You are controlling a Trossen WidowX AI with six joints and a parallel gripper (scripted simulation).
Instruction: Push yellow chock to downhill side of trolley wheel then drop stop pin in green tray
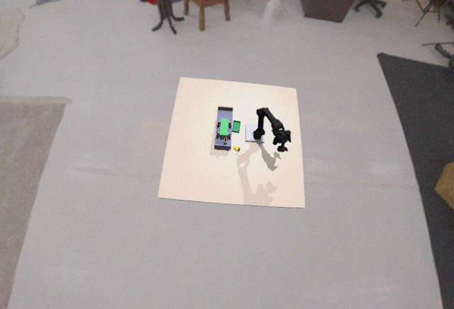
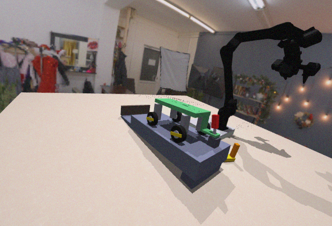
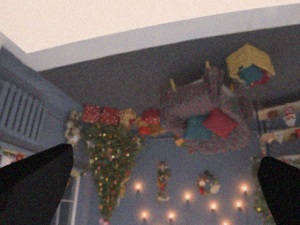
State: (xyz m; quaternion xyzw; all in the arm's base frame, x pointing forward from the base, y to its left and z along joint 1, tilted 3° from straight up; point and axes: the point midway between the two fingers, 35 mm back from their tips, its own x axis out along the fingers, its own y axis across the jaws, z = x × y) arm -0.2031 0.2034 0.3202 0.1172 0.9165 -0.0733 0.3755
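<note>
Right now the yellow chock is 39 cm ahead of my gripper tip, 4 cm to the right of it and 32 cm below it. Also, from my gripper tip: green-decked trolley (54 cm ahead, 17 cm to the right, 23 cm below); then green tray (43 cm ahead, 28 cm to the right, 35 cm below); then red-headed stop pin (51 cm ahead, 6 cm to the right, 21 cm below).
</note>
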